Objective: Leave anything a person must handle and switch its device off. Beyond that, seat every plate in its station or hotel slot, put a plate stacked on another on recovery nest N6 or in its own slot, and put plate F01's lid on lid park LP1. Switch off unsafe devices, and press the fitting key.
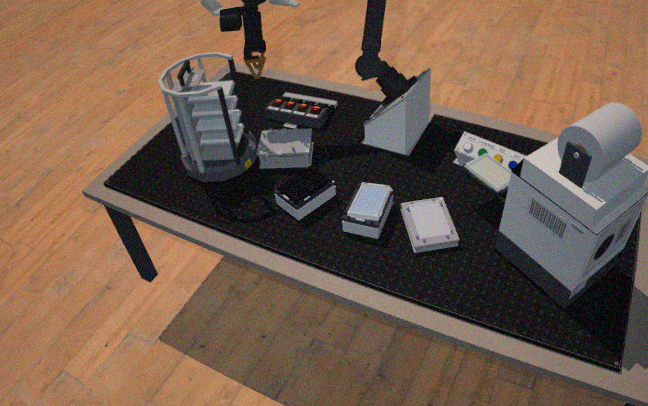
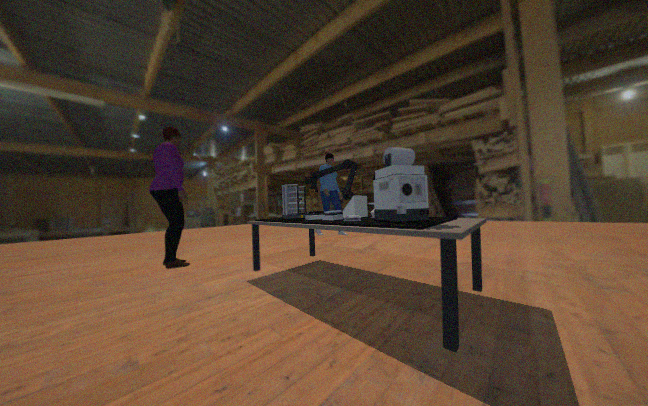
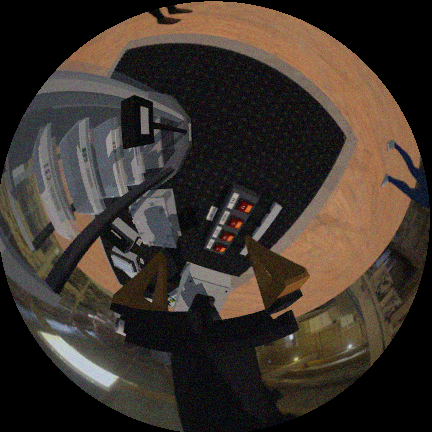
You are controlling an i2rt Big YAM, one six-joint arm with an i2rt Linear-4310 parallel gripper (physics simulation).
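Pixels of known places: gripper, fingertip midpoint: [image 1: 257, 74] [image 2: 313, 197] [image 3: 202, 247]; arm's base at its link origin: [image 1: 400, 93] [image 2: 355, 201] [image 3: 200, 305].
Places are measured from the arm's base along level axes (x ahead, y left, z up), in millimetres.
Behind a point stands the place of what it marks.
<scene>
My gripper [image 1: 256, 74] @(x 164, y -430, z 62 mm) [image 3: 202, 247] @(x 164, y -430, z 62 mm) is open and empty, high behind the row of lit red-orange rocker switches [image 1: 302, 109] @(x 89, y -324, z -98 mm) [image 3: 231, 220] @(x 93, y -387, z -93 mm). The round plate hotel [image 1: 215, 171] @(x 473, y -398, z -102 mm) [image 2: 290, 200] @(x 470, y -396, z 31 mm) [image 3: 85, 160] stands at the left with several slots. A grey box-like station [image 1: 286, 156] @(x 285, y -266, z -140 mm) [image 3: 157, 217] @(x 262, y -307, z -85 mm) is beside it. A black plate [image 1: 306, 189] @(x 444, y -83, z -76 mm) sits on a white station, and a pale blue plate [image 1: 370, 200] @(x 408, y 97, z -74 mm) on another. A white flat piece [image 1: 430, 220] @(x 373, y 257, z -111 mm) lies to their right. A cream plate [image 1: 489, 172] @(x 220, y 362, z -23 mm) lies by the panel with coloured keys [image 1: 460, 148] @(x 76, y 233, z -89 mm); its seating is unclear. Small labels are unreadable.
A large white device with a cylinder on top [image 1: 540, 235] @(x 423, y 546, z 18 mm) [image 2: 400, 185] @(x 457, y 672, z 66 mm) stands at the right end. A white wedge-shaped housing [image 1: 400, 127] @(x 103, y 46, z -52 mm) [image 2: 356, 206] @(x 70, y 61, z -45 mm) stands at the table's back. A person in purple [image 2: 167, 167] and a person in blue [image 2: 328, 182] stand off the table.
</scene>
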